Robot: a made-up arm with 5 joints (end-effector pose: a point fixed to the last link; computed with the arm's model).
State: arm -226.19 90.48 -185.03 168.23 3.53
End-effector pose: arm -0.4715 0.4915 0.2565 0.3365 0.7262 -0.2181 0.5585
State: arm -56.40 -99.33 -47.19 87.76 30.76
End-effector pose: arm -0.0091 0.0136 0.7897 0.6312 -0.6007 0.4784 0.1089
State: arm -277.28 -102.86 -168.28 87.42 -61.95
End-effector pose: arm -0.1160 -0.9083 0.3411 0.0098 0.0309 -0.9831 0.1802
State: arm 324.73 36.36 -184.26 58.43 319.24
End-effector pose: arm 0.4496 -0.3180 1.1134 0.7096 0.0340 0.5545 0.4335
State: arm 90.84 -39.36 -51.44 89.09 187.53
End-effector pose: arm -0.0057 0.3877 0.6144 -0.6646 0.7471 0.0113 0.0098
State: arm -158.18 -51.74 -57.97 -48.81 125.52
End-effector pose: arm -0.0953 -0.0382 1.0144 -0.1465 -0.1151 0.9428 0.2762
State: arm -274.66 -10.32 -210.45 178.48 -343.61
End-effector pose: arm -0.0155 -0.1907 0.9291 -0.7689 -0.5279 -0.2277 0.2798
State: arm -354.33 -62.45 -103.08 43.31 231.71
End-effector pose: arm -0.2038 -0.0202 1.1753 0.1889 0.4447 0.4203 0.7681
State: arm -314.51 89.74 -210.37 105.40 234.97
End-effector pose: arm 0.5766 0.5865 0.4773 0.0819 0.9878 0.1019 0.0848
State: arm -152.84 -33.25 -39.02 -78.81 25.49
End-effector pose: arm -0.2593 -0.1330 0.7944 0.0036 -0.2497 0.4294 0.8679
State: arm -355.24 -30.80 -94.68 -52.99 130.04
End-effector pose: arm 0.0771 0.0064 1.1482 -0.0061 0.0119 -0.3843 0.9231
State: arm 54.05 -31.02 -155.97 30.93 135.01
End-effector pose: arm -0.1884 -0.2598 1.2665 -0.1578 0.1346 0.0773 0.9752
